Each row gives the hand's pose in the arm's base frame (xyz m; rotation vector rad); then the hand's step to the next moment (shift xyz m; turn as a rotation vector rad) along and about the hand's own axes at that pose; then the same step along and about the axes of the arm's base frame.
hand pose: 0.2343 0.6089 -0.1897 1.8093 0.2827 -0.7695
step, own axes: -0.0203 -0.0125 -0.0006 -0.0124 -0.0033 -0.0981
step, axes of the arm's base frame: -0.0219 0.0087 0.0034 0.0246 0.0927 0.0242
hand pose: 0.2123 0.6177 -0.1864 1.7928 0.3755 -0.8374
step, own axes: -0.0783 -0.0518 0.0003 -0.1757 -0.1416 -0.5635
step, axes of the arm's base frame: -0.0869 0.0302 0.0186 -0.0072 0.5936 0.1268
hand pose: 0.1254 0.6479 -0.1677 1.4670 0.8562 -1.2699
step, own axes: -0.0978 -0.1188 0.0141 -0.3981 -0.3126 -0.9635
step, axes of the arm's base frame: -0.1353 0.0274 0.0693 -0.0984 1.0426 0.2964
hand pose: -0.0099 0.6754 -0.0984 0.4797 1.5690 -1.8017
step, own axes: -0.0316 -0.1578 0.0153 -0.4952 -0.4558 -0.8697
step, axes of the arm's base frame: -0.0865 -0.0018 0.1366 -0.1165 0.9813 0.4826
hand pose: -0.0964 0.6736 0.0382 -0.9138 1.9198 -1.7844
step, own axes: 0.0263 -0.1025 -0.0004 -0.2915 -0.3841 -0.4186
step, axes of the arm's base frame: 0.0022 -0.0164 0.1045 0.0170 0.5094 0.3847
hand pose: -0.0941 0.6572 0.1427 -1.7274 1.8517 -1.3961
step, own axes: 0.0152 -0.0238 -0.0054 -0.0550 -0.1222 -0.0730
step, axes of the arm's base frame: 0.0071 -0.0069 0.0270 0.0391 0.1014 0.1071
